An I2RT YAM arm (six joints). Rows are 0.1 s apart.
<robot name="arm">
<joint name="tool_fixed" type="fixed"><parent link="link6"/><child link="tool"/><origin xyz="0 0 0" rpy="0 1.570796 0"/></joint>
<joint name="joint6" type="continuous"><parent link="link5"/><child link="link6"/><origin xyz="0.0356 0 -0.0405"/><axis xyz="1 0 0"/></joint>
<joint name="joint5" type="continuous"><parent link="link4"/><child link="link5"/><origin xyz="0.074 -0.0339 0.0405"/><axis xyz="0 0 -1"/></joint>
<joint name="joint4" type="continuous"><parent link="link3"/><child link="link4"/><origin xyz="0.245 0.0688 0.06"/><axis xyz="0 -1 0"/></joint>
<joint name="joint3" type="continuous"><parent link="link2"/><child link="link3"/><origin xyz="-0.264 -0.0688 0"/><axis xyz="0 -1 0"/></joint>
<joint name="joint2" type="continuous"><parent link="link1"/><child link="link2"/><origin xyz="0.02 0.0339 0.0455"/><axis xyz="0 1 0"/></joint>
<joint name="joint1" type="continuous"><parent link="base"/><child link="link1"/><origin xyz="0 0 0.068"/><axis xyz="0 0 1"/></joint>
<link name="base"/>
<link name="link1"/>
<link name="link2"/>
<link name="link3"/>
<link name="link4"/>
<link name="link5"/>
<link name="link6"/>
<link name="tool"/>
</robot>
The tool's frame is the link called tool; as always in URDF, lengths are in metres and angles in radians. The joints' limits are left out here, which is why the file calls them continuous.
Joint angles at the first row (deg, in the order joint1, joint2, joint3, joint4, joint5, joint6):
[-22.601 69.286 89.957 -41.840 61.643 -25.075]
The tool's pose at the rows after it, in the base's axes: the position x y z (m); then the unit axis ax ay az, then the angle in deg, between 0 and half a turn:
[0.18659, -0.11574, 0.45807, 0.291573, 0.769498, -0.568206, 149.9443]
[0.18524, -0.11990, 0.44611, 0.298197, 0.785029, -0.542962, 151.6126]
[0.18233, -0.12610, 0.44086, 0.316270, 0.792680, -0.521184, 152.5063]
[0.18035, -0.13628, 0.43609, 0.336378, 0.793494, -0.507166, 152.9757]
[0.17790, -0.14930, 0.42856, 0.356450, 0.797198, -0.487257, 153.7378]
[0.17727, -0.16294, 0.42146, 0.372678, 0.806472, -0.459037, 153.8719]
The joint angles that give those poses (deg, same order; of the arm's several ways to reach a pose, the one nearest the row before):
[-23.906 69.848 90.592 -50.551 58.025 -18.040]
[-25.281 70.197 89.674 -54.477 55.413 -14.262]
[-27.312 70.833 90.032 -57.539 52.867 -10.871]
[-30.097 71.431 89.700 -57.745 50.491 -9.240]
[-33.557 72.209 88.972 -57.746 47.100 -7.853]
[-36.859 73.517 88.807 -57.743 42.467 -6.679]

